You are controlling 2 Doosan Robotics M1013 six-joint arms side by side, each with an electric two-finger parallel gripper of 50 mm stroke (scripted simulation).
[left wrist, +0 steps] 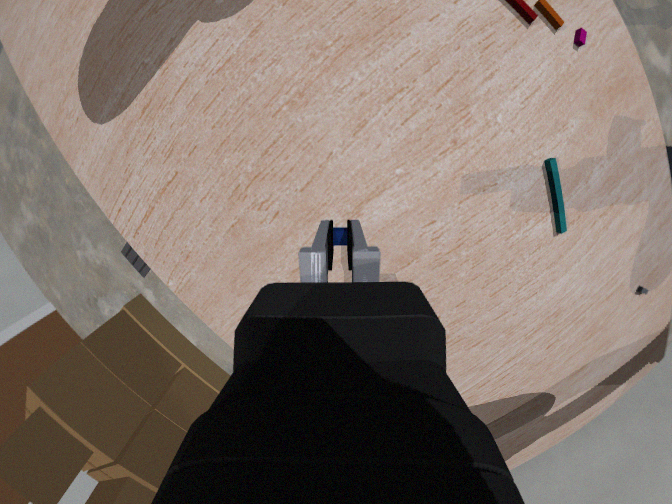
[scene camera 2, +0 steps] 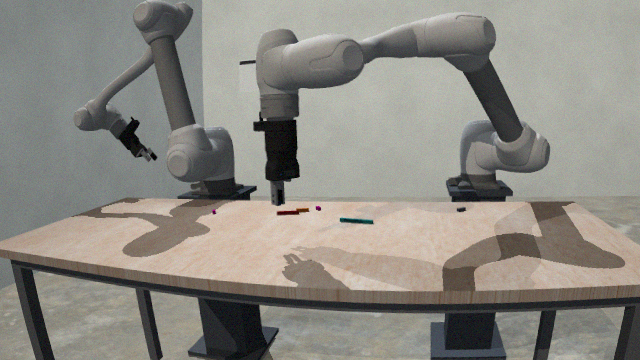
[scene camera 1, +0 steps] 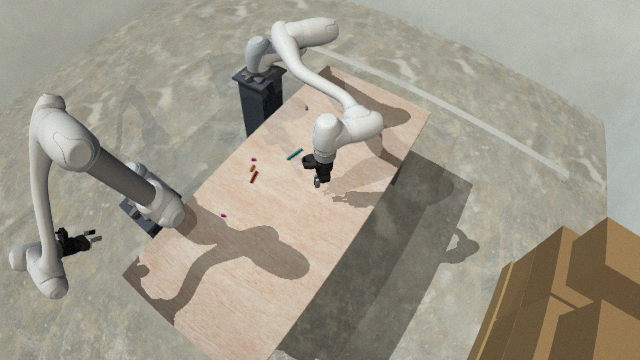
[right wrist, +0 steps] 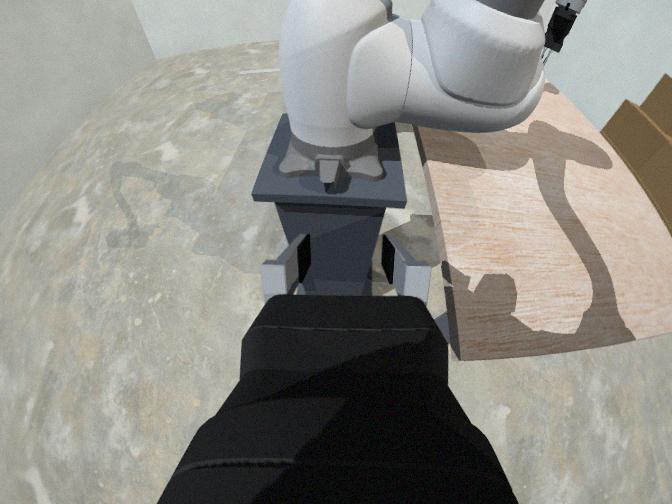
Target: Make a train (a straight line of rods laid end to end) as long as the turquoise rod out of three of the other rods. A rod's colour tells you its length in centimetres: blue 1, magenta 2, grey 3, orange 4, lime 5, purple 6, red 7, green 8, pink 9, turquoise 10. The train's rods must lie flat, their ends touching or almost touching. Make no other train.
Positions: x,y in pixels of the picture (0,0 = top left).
Scene:
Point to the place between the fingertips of the right gripper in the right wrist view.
At 346,249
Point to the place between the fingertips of the left gripper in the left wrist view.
340,235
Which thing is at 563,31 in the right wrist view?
The left gripper.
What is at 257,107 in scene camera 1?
An arm pedestal.

